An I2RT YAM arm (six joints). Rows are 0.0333 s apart.
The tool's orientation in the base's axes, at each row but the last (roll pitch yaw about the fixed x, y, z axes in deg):
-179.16 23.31 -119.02
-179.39 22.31 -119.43
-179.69 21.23 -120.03
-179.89 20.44 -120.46
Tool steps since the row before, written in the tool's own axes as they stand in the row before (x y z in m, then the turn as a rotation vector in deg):
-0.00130 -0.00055 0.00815 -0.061 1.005 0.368
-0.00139 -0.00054 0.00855 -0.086 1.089 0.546
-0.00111 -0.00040 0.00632 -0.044 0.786 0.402
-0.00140 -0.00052 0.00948 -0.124 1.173 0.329
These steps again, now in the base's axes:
0.00273 0.00354 -0.00696 -0.773 0.666 -0.327
0.00278 0.00363 -0.00738 -0.800 0.786 -0.483
0.00204 0.00266 -0.00549 -0.584 0.555 -0.363
0.00281 0.00371 -0.00839 -0.893 0.794 -0.267

